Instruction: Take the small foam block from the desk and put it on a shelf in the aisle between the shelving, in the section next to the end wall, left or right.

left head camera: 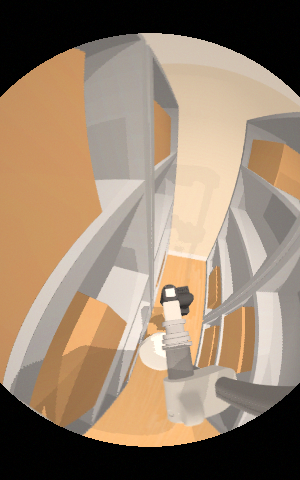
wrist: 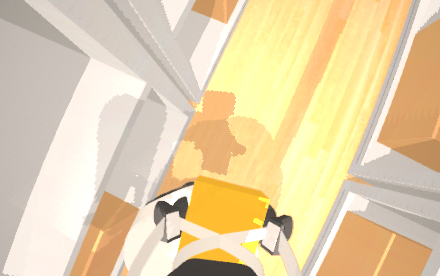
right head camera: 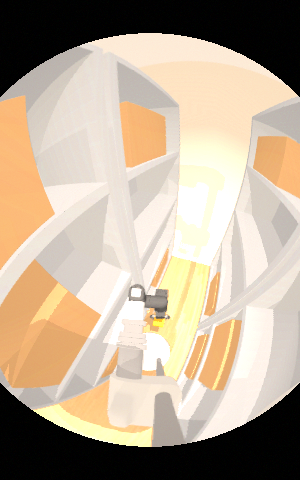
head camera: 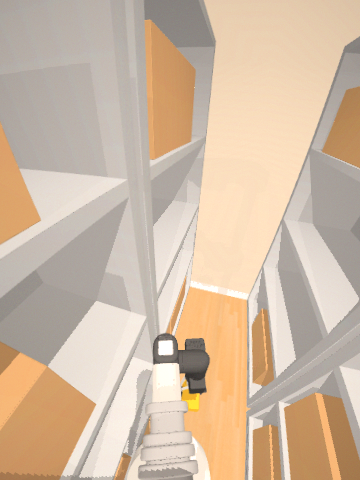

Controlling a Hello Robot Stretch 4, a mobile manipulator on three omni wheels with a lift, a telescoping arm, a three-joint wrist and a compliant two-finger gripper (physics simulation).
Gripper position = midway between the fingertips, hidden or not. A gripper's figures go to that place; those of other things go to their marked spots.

Scene:
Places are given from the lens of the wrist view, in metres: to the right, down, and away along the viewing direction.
my gripper (wrist: 223, 215): 0.00, 0.07, 0.24
small yellow foam block (wrist: 222, 207): 0.00, 0.05, 0.20

